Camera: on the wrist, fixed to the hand. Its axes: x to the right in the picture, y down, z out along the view.
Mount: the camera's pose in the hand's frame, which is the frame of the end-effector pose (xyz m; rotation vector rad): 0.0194 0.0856 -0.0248 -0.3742 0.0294 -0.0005
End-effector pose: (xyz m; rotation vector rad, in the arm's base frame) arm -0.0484 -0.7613 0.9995 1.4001 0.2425 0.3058
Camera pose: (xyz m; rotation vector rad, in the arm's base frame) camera -0.0445 -0.7194 1.0804 1.0267 0.1979 0.3518
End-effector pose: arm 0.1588 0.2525 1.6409 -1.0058 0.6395 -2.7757
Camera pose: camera 0.1255 0.1789 1.5985 1.0154 -1.1863 2.7126
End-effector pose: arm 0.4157 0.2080 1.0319 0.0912 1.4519 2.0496
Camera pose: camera 0.3525 0.1798 1.0914 -0.0929 1.0607 2.2926
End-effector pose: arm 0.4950 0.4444 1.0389 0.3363 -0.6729 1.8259
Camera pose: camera 0.4108 0.4543 1.0053 0.0609 -0.9729 1.6585
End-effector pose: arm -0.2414 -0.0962 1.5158 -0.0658 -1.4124 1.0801
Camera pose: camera -0.2733 -0.0231 1.4716 -0.3494 -1.5721 0.7994
